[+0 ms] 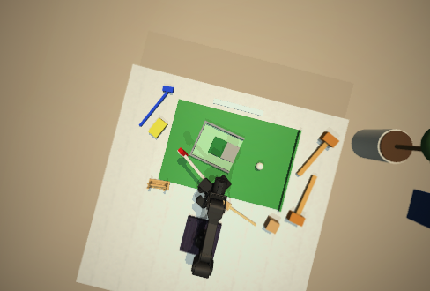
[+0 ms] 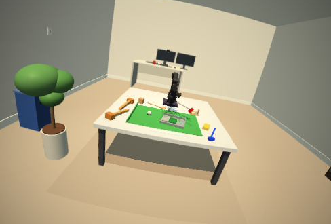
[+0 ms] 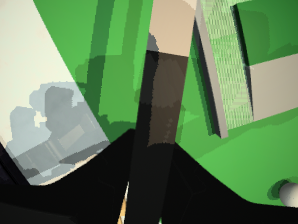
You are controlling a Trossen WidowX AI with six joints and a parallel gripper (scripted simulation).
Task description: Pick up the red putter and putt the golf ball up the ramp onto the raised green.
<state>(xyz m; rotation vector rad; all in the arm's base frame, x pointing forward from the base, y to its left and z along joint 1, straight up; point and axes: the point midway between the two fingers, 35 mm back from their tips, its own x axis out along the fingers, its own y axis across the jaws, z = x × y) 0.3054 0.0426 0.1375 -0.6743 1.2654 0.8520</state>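
Now: the red putter 10 cm to the left of my gripper tip, 6 cm ahead of it and 2 cm above it. The rest, counted from my gripper tip: white golf ball (24 cm to the right, 16 cm ahead, 11 cm below); yellow block (38 cm to the left, 20 cm ahead, 11 cm below); small wooden bench (29 cm to the left, 11 cm behind, 9 cm below).
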